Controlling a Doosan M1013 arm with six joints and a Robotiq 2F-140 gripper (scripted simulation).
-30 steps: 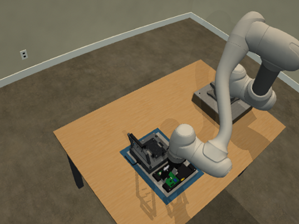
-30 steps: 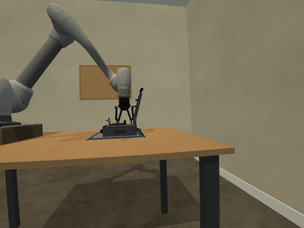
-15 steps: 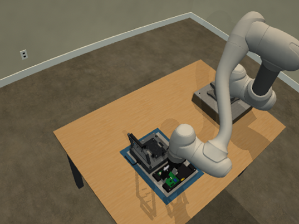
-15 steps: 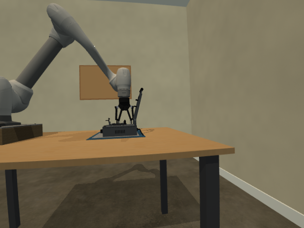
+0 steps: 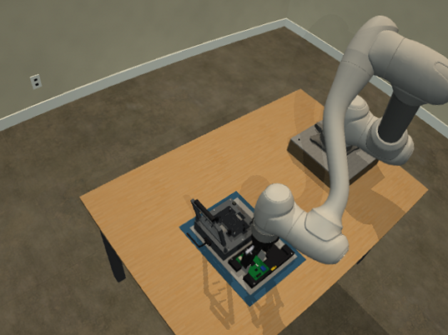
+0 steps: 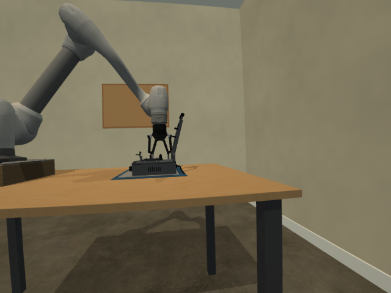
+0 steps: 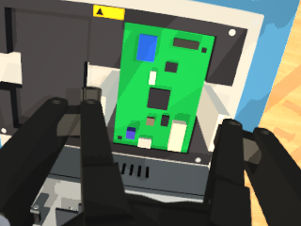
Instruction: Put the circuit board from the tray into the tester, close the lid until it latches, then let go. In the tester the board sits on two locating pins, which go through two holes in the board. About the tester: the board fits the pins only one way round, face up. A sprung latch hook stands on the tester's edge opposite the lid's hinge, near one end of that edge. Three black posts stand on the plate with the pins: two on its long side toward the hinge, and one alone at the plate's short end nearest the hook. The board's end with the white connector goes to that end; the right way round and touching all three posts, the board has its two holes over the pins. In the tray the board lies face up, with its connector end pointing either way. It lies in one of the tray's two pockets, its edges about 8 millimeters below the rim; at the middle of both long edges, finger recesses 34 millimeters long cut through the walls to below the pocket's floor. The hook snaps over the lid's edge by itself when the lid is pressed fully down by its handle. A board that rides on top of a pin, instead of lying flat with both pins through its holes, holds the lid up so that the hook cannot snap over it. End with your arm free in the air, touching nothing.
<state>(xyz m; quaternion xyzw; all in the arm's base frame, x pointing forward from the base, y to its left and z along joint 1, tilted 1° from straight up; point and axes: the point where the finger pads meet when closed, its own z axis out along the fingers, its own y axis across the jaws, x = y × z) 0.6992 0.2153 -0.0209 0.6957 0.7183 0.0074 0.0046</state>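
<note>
The tester is 130 mm to the right of my hand and 70 mm above it. From my hand the other things lie so: green circuit board (20 mm below); latch hook (120 mm to the right, 100 mm behind, 40 mm above); tester lid (170 mm to the right, 130 mm above, 90 mm ahead).
</note>
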